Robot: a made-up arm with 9 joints.
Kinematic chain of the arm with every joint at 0, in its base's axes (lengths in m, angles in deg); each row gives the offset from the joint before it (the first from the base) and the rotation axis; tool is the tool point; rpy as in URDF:
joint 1: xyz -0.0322 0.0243 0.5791 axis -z
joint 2: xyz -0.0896 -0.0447 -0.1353 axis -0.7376 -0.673 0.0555
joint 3: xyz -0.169 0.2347 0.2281 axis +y
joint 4: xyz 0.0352 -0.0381 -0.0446 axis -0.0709 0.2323 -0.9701
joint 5: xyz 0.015 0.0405 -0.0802 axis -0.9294 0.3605 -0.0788
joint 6: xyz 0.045 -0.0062 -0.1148 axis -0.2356 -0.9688 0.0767
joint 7: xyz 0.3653 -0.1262 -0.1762 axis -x
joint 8: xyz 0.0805 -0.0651 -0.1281 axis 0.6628 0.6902 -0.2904
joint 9: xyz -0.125 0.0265 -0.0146 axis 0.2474 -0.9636 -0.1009
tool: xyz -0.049 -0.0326 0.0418 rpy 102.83 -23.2 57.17
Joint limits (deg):
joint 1: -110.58..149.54
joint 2: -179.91..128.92
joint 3: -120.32..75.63
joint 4: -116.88..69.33
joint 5: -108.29..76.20
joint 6: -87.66..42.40
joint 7: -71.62..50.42
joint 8: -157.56..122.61
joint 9: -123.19..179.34
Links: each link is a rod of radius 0.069 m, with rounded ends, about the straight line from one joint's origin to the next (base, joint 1, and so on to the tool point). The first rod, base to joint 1, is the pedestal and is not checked.
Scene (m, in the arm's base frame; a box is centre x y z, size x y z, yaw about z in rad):
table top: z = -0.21
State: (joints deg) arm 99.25 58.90 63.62 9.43 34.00 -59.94 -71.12 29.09 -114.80
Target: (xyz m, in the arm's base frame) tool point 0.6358 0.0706 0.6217
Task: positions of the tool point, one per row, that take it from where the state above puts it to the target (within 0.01 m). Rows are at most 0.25 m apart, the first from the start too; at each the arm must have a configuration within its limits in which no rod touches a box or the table.
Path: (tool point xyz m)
1: -0.0468 0.7860 0.0672
2: 0.1088 0.7660 0.0823
3: 0.2671 0.7150 0.1180
4: 0.4157 0.6314 0.1779
5: 0.5401 0.5168 0.2629
6: 0.6257 0.3774 0.3703
7: 0.6600 0.2239 0.4931
8: 0.6358 0.0706 0.6218

